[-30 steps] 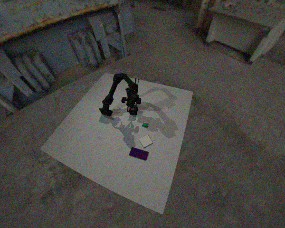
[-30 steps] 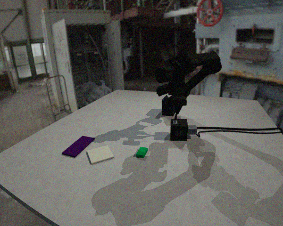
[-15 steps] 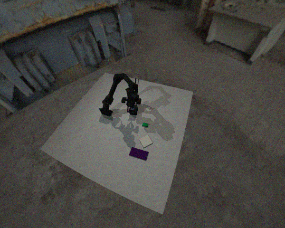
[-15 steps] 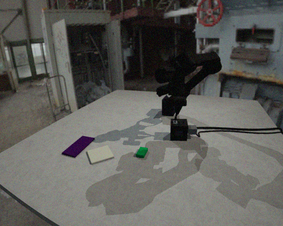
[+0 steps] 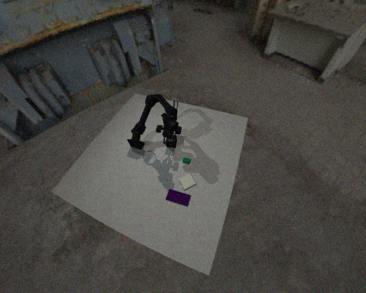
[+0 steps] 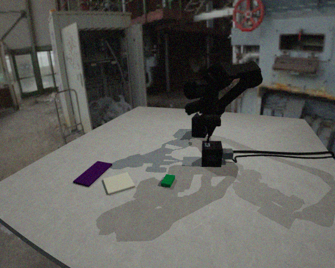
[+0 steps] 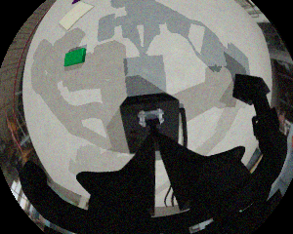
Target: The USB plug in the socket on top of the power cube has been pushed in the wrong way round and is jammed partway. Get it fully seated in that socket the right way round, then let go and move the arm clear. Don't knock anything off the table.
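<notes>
Now: the pale socket 40 mm below my gripper tip and 10 mm to the right of it. Also, from my gripper tip: green block (190 mm ahead, 110 mm below, 80 mm to the right); then cream tile (270 mm ahead, 230 mm to the right, 110 mm below); then USB plug (20 mm below).
</notes>
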